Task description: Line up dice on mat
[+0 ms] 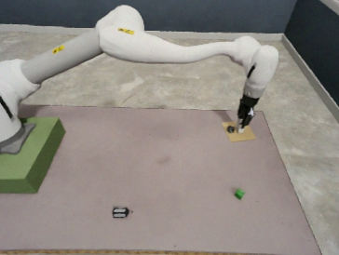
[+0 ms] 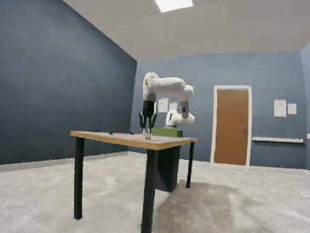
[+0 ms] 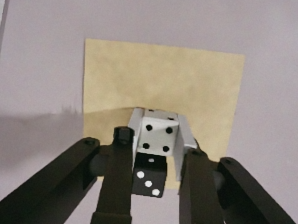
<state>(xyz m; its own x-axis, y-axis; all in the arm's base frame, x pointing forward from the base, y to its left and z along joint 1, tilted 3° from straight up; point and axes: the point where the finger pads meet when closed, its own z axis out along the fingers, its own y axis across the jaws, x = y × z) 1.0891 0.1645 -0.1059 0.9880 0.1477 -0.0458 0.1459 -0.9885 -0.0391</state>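
Right now my hand is 20 mm above the white die. Round my hand: mat (40 mm below); then black die (50 mm behind, 30 mm below, 10 mm to the right); then green die (380 mm to the right, 80 mm behind, 30 mm below).
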